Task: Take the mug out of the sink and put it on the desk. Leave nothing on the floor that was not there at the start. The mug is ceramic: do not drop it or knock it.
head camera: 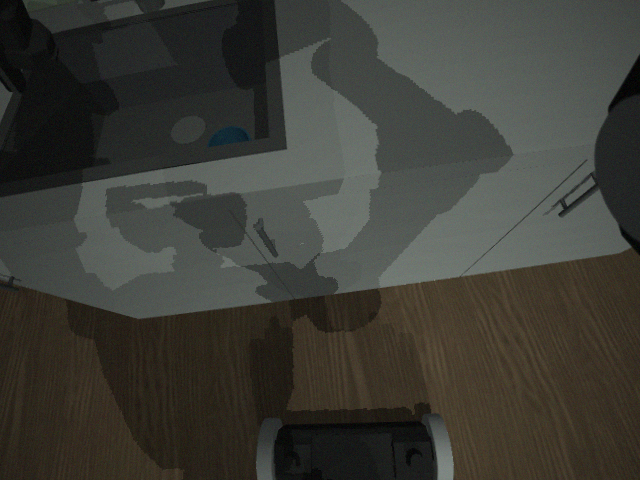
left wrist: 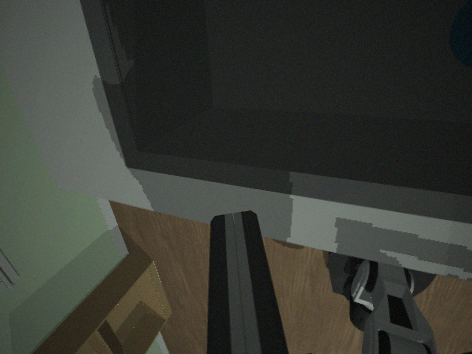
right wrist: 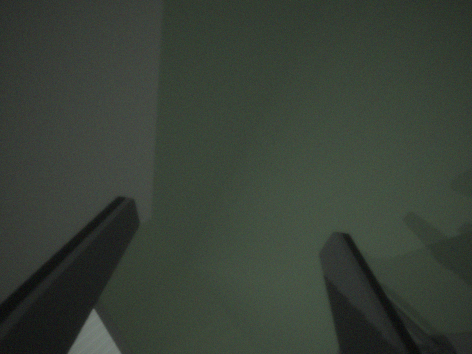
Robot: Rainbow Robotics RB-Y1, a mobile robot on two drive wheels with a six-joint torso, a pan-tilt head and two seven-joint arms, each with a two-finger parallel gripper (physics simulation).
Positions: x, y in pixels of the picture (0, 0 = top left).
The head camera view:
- my left gripper: 17, 86
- counter with sink: 385, 150
